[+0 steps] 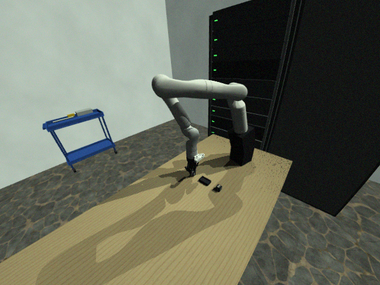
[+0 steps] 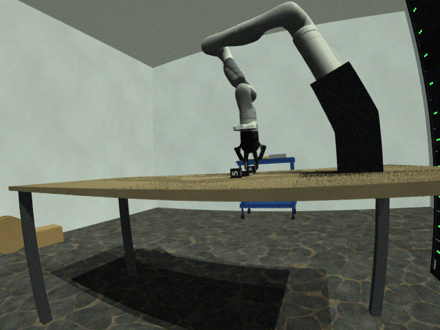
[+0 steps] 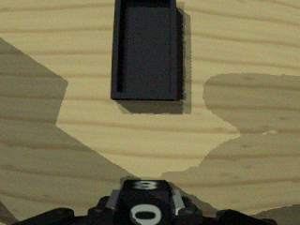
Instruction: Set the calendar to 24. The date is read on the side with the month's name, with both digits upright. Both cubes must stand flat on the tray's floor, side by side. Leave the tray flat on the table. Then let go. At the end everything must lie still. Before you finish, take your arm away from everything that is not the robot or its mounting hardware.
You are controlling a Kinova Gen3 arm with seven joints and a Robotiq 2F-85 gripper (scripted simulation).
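Now: the black cube 10 mm below my hand. Also, from my hand: black tray 110 mm to the left, 20 mm below, 10 mm ahead; black date cube 210 mm to the left, 30 mm ahead, 20 mm below.
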